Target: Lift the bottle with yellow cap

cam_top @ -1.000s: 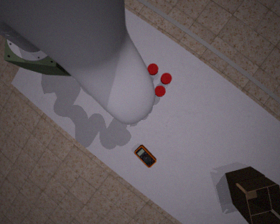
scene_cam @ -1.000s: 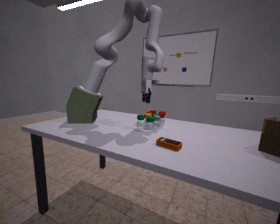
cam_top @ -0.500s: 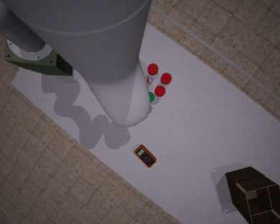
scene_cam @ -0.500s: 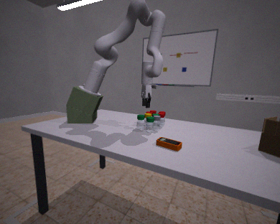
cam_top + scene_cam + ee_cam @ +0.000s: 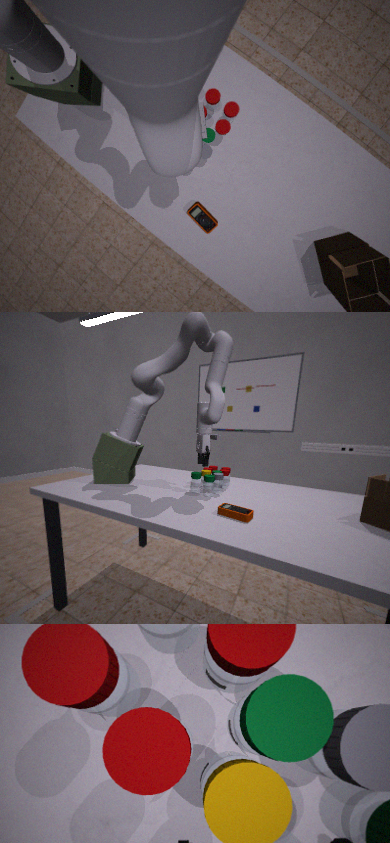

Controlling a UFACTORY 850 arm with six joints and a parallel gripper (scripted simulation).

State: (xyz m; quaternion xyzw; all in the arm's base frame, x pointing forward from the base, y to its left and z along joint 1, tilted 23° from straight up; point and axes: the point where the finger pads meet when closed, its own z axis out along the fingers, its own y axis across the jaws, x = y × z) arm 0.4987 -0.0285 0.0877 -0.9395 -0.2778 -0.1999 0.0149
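The yellow-capped bottle lies 2 cm ahead of my hand, 1 cm to the left of it and 10 cm below it. Also, from my hand: grey-capped bottle (10 cm ahead, 4 cm to the right, 10 cm below); cardboard box (80 cm ahead, 19 cm to the right, 8 cm below); orange multimeter (21 cm ahead, 29 cm to the right, 14 cm below).
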